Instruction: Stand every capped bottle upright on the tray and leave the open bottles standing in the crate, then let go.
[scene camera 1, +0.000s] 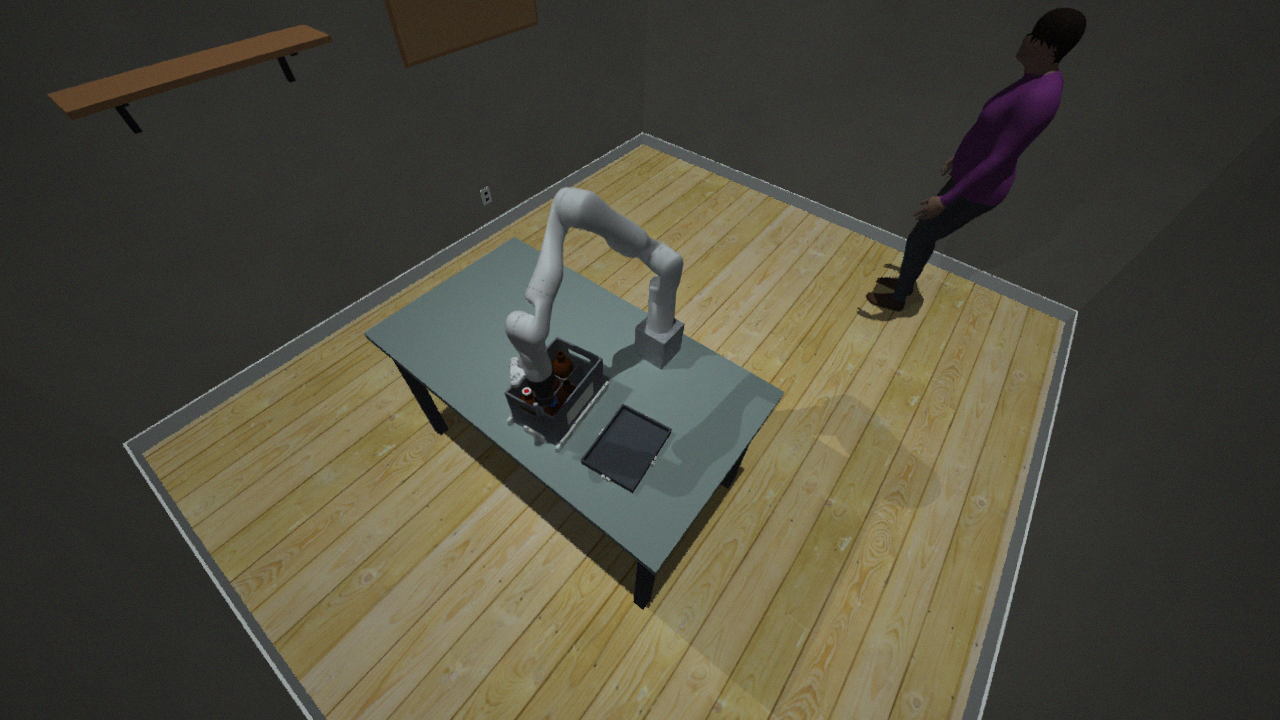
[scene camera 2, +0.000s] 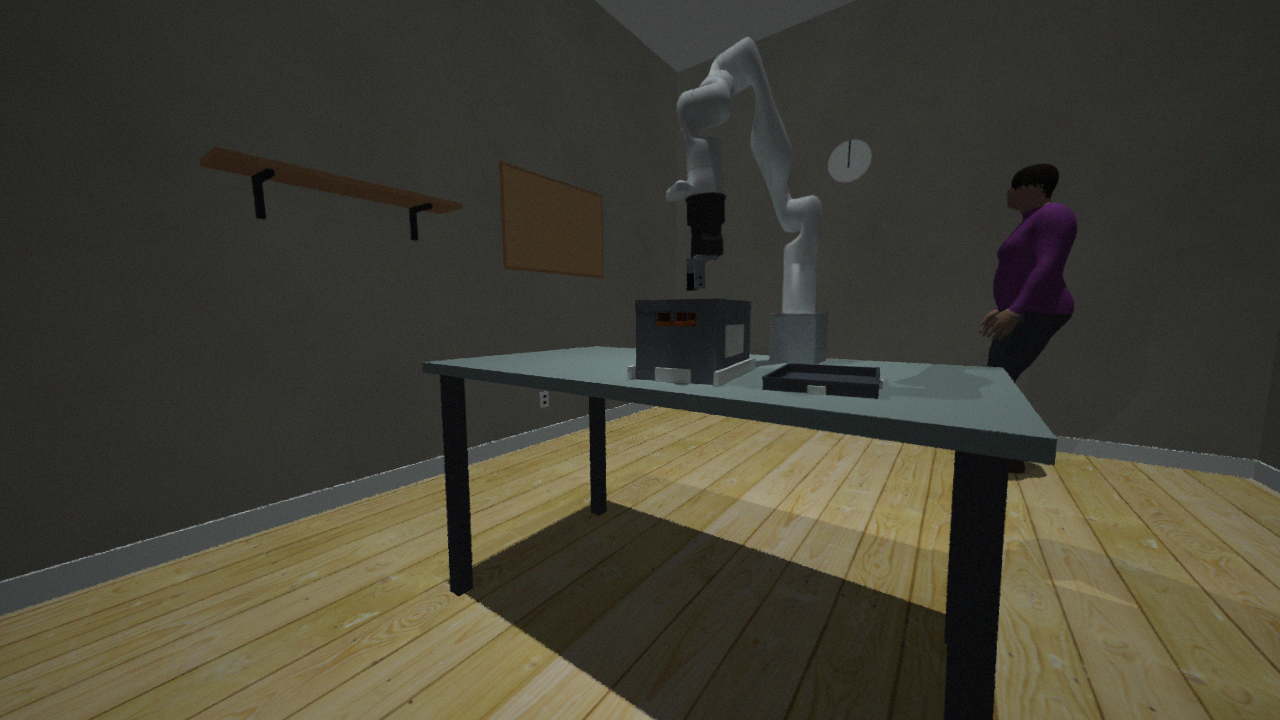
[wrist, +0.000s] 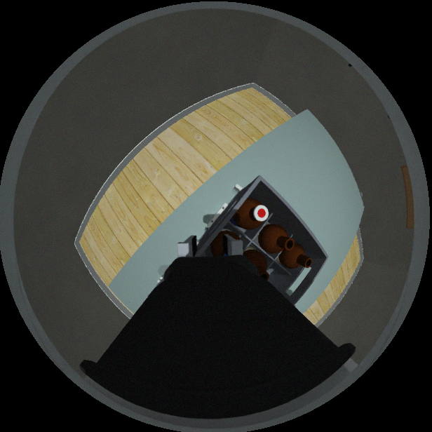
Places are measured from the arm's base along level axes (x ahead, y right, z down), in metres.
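Pixels of known places: gripper, between the fingertips: (scene camera 1: 540, 408) (scene camera 2: 695, 289); arm's base, origin of its link: (scene camera 1: 659, 324) (scene camera 2: 798, 313).
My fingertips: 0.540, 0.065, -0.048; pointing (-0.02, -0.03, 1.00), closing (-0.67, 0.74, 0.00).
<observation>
Ahead of a thing's pixels: the offset from my fingertips to its middle, as dx, dy, dz. "spot": to the spot under its first point. Level surfaces: height alone.
The grey crate {-0.129, +0.061, +0.106} (scene camera 1: 585, 394) (scene camera 2: 664, 349) (wrist: 295, 215) holds several brown bottles. One bottle with a white cap and red centre (scene camera 1: 527, 392) (wrist: 260, 213) stands in a corner cell. Open bottles show beside it in the wrist view, one (wrist: 272, 237) in the middle, one (wrist: 291, 255) at the far side and one (wrist: 254, 261) partly behind the gripper body. Another bottle (wrist: 218, 243) shows behind the fingers; its top is hidden. My gripper (scene camera 2: 695, 288) (wrist: 209, 241) is open and empty, above the crate. The black tray {-0.136, -0.226, +0.181} (scene camera 1: 626, 447) (scene camera 2: 823, 386) is bare.
White strips {spot: -0.125, -0.041, +0.163} (scene camera 1: 581, 416) (scene camera 2: 735, 371) lie along the crate's foot on the table {dz +0.193} (scene camera 1: 465, 313) (scene camera 2: 948, 402). The arm's base block (scene camera 1: 659, 342) (scene camera 2: 798, 336) stands behind the crate and tray. A person in purple (scene camera 1: 1006, 134) (scene camera 2: 1038, 259) stands away from the table.
</observation>
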